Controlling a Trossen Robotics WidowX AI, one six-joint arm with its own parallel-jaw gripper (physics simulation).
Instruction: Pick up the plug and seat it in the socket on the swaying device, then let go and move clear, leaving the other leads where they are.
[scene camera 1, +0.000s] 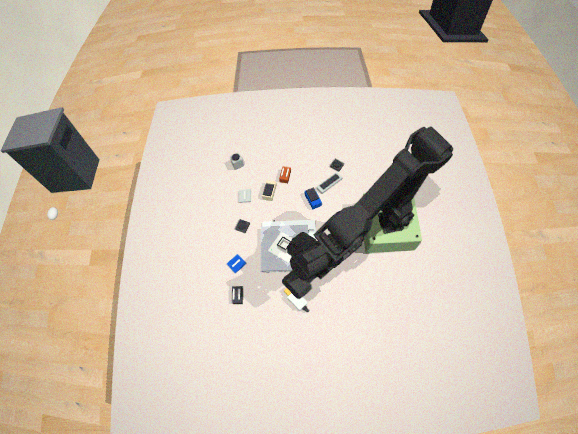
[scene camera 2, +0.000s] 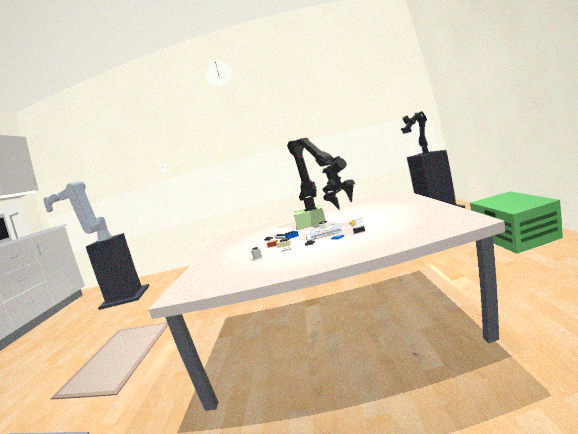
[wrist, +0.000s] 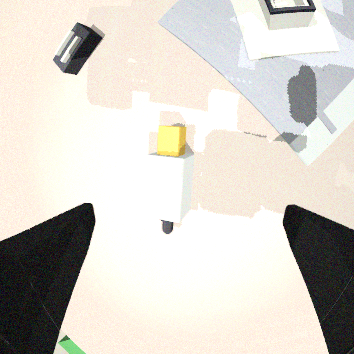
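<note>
The plug (scene camera 1: 297, 301) (scene camera 2: 356, 221) (wrist: 172, 185) has a white body, a yellow tip and a dark stub, and lies flat on the table. My gripper (scene camera 2: 344, 205) (wrist: 192, 214) is open and empty above the table, its fingers pointing down. In the wrist view the plug lies between and ahead of the fingertips, yellow tip pointing away. The arm hides the fingertips in scene camera 1. The socket, a raised square with a black rim (scene camera 1: 284, 243) (wrist: 292, 21), stands on the device's cream plate (wrist: 260, 47) on a grey platform (scene camera 1: 272, 265) (wrist: 220, 50), partly covered by the arm in scene camera 1.
A black two-slot block (scene camera 1: 237, 295) (scene camera 2: 359, 229) (wrist: 77, 49) and a blue piece (scene camera 1: 236, 263) (scene camera 2: 338, 237) lie beside the platform. An orange block (scene camera 1: 285, 174), a blue block (scene camera 1: 313, 198) and a grey cylinder (scene camera 1: 237, 161) lie beyond it. The arm stands on a green base (scene camera 1: 395, 244).
</note>
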